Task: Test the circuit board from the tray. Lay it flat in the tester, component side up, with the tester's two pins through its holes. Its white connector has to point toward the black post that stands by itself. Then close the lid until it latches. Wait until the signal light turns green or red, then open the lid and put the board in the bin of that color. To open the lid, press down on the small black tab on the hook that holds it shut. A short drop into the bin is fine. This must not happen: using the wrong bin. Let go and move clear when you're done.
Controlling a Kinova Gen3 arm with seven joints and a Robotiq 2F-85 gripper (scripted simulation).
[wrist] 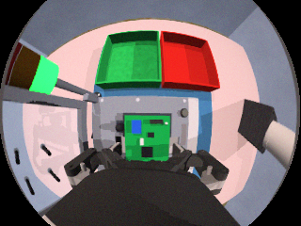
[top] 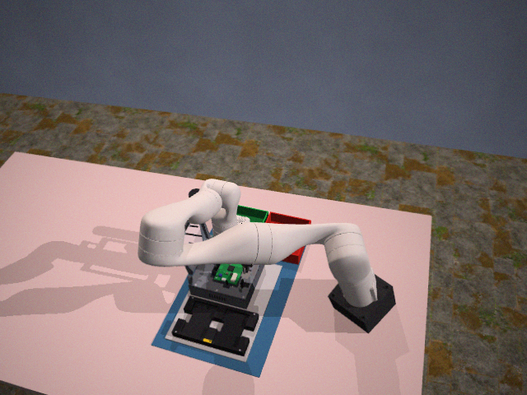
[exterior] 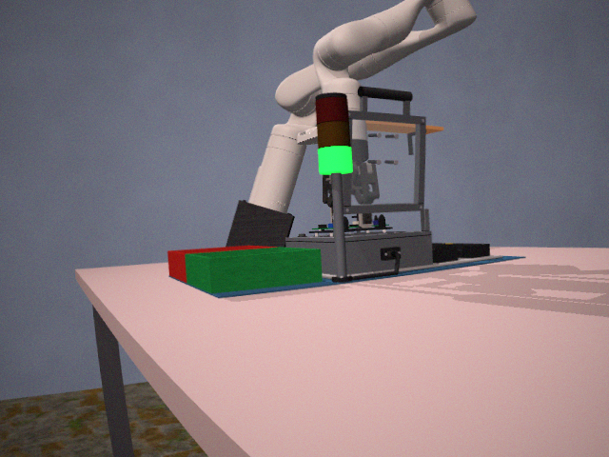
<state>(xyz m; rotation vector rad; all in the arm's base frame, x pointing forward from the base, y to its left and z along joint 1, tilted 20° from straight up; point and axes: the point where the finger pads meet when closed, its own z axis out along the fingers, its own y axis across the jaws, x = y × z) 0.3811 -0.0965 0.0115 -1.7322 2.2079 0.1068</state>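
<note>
My gripper is now right at the green circuit board. Also, from my hand: tester lid 11 cm ahead, 2 cm to the right, 11 cm above; then green bin 21 cm to the right, 6 cm below; then red bin 14 cm behind, 17 cm to the right, 6 cm below.
</note>
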